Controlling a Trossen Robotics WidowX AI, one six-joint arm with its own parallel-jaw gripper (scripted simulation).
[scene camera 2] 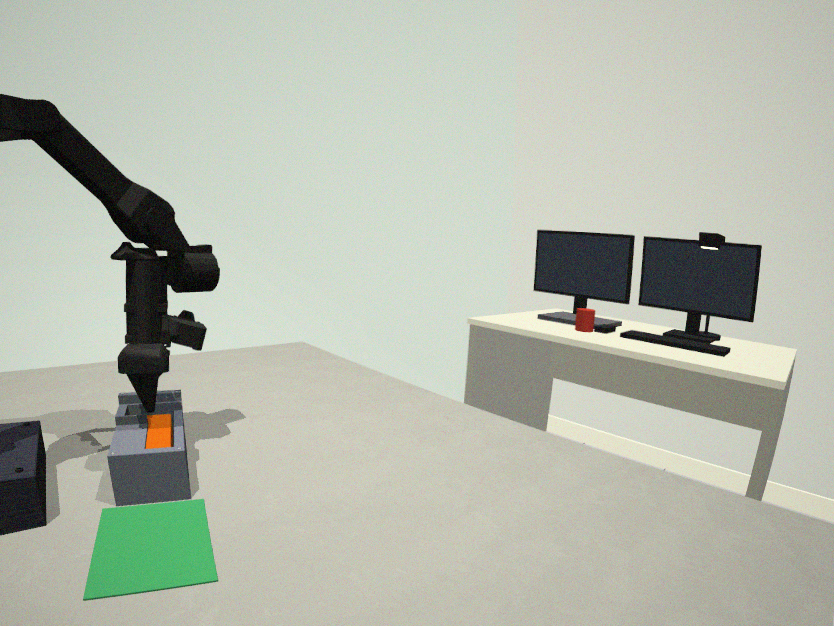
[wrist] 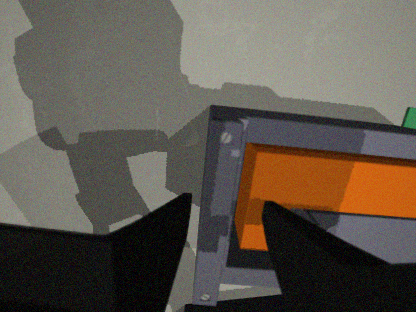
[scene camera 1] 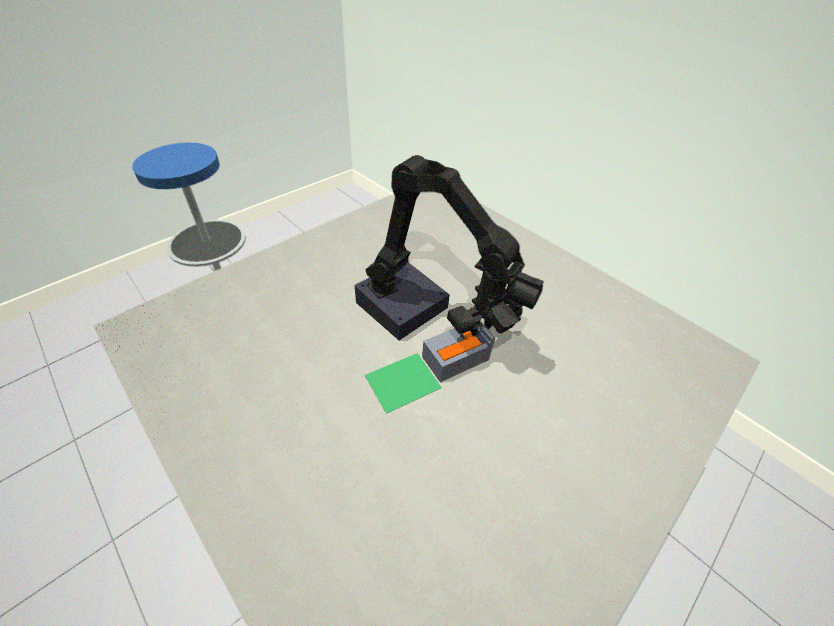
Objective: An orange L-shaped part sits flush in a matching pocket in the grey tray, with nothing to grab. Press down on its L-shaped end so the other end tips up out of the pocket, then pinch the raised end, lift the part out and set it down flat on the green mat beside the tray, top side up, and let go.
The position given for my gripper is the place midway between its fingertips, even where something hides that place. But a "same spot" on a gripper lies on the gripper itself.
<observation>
My gripper shows in scene camera 2, in the wrist view [227, 205] and in scene camera 1. One and the same spot on my gripper: [scene camera 1: 494, 310] is [scene camera 2: 173, 319].
</observation>
